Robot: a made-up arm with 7 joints.
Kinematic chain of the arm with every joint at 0, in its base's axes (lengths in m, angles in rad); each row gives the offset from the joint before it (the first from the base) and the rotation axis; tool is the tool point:
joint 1: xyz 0 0 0.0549 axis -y
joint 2: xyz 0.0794 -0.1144 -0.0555 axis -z
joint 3: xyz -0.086 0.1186 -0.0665 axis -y
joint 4: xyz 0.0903 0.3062 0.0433 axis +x
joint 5: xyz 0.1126 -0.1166 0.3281 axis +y
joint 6: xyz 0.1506 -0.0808 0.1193 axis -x
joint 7: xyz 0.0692 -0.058 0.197 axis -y
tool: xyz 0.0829 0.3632 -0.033
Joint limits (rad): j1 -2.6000..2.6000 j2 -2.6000..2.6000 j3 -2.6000..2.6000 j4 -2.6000..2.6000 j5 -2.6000..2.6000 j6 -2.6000..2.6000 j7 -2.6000..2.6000
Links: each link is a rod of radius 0.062 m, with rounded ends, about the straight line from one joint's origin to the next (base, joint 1, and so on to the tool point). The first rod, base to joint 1, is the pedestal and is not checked.
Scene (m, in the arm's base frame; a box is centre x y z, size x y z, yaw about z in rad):
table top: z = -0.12
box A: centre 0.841 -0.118 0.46 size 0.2 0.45 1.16 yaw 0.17
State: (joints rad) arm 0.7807 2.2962 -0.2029 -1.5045 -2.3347 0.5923 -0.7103
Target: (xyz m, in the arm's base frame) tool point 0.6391 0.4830 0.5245
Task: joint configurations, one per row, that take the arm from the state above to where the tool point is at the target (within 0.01 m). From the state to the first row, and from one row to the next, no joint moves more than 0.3 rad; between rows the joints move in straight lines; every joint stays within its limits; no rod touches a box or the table.
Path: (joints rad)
1: 1.0718 2.0458 -0.2101 -1.5364 -2.2631 0.6137 -0.4937
2: 1.3629 1.7953 -0.2172 -1.5683 -2.1916 0.6351 -0.2771
3: 1.6539 1.5449 -0.2244 -1.6001 -2.1200 0.6564 -0.0604
4: 1.3923 1.3748 -0.2531 -1.5858 -2.1664 0.5834 -0.2212
5: 1.1307 1.2047 -0.2818 -1.5715 -2.2129 0.5104 -0.3820
6: 0.8691 1.0347 -0.3105 -1.5571 -2.2593 0.4374 -0.5428

